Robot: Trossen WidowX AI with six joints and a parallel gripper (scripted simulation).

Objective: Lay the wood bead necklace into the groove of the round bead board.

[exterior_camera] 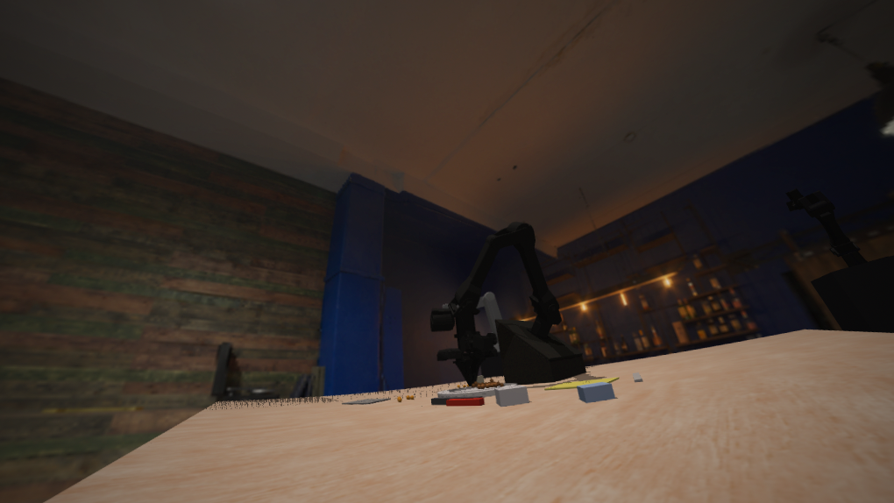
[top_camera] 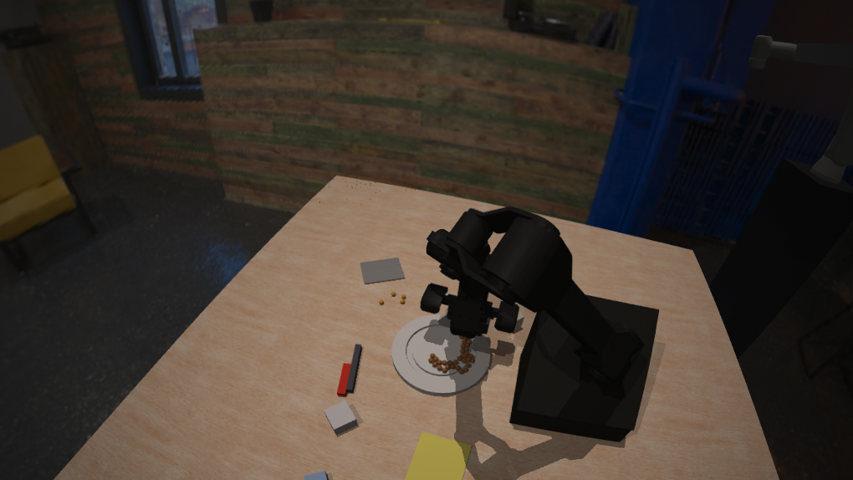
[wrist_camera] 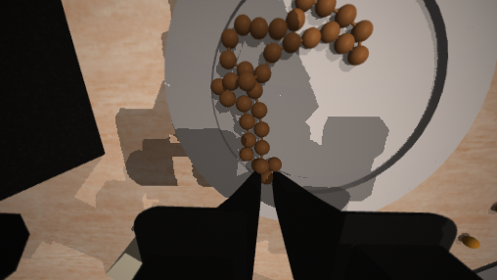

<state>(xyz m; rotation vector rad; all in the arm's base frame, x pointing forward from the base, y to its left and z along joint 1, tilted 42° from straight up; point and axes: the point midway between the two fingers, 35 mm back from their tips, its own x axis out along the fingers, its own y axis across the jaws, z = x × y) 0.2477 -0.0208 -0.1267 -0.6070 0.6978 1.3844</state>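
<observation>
The round white bead board lies 40 mm ahead of my gripper tip, 50 mm to the left of it and 10 mm below it. Round my gripper tip: grey tile (230 mm ahead, 160 mm to the right, 10 mm below); dark bar (200 mm ahead, 150 mm to the left, 10 mm below); pale cube (100 mm behind, 60 mm to the right).
</observation>
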